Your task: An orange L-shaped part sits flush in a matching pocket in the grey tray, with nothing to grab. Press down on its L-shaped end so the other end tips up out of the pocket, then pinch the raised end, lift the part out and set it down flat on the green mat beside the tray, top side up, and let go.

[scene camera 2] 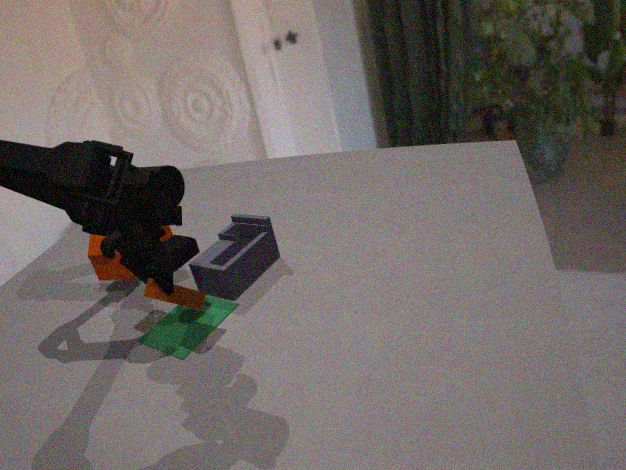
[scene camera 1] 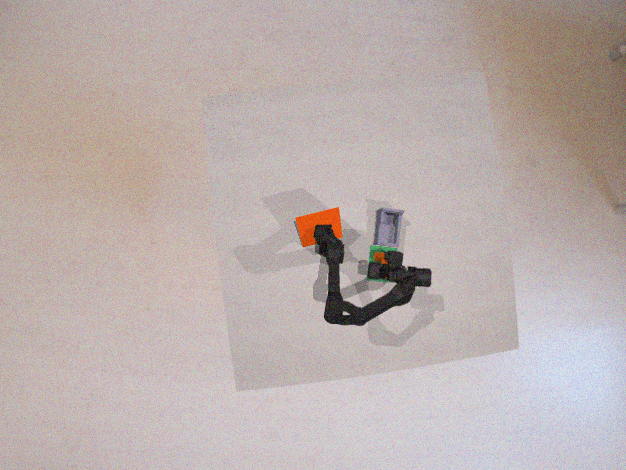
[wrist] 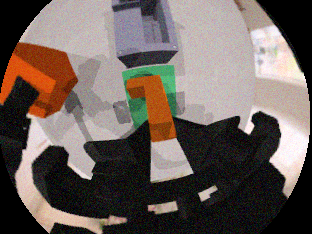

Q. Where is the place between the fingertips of the gripper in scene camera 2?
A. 164, 292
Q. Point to a green mat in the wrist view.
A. At 139, 113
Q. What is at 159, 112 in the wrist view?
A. An orange L-shaped part.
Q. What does the gripper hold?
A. An orange L-shaped part.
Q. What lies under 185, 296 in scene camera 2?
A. An orange L-shaped part.
